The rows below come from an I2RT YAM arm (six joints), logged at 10 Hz.
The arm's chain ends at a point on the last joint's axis. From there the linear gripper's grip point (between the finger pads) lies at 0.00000 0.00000 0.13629 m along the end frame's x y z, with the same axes.
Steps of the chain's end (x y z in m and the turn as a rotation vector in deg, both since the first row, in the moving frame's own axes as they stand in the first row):
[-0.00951, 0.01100, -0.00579, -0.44, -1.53, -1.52]
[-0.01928, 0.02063, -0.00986, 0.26, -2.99, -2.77]
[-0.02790, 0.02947, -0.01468, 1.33, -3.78, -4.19]
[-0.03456, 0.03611, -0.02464, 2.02, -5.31, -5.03]
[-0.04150, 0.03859, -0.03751, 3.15, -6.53, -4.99]
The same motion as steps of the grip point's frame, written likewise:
[-0.01313, 0.01209, -0.00584, -0.44, -1.53, -1.52]
[-0.02640, 0.02018, -0.01005, 0.26, -2.99, -2.77]
[-0.03699, 0.02664, -0.01501, 1.33, -3.78, -4.19]
[-0.04736, 0.03187, -0.02531, 2.02, -5.31, -5.03]
[-0.05730, 0.03180, -0.03860, 3.15, -6.53, -4.99]

